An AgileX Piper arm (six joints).
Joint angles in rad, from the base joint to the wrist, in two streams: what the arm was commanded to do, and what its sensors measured. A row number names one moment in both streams.
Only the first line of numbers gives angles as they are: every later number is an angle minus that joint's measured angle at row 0.
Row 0, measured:
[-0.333 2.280 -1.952 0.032 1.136 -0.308]
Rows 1 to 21, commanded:
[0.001 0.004 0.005 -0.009 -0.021 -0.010]
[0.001 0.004 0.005 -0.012 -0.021 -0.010]
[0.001 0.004 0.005 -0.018 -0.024 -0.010]
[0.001 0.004 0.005 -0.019 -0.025 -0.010]
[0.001 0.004 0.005 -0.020 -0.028 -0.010]
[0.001 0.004 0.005 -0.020 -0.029 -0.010]
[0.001 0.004 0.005 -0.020 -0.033 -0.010]
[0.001 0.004 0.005 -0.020 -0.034 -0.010]
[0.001 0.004 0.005 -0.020 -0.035 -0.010]
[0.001 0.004 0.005 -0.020 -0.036 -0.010]
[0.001 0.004 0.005 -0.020 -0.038 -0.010]
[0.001 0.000 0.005 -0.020 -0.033 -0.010]
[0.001 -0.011 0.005 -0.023 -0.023 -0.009]
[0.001 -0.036 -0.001 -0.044 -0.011 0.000]
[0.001 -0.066 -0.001 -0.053 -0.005 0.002]
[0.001 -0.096 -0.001 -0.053 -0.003 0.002]
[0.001 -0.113 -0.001 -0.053 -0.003 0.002]
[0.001 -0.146 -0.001 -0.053 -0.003 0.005]
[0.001 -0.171 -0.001 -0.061 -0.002 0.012]
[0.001 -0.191 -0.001 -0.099 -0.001 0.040]
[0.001 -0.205 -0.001 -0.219 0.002 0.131]
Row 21, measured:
[0.000 -0.195 -0.001 -0.136 -0.009 0.070]
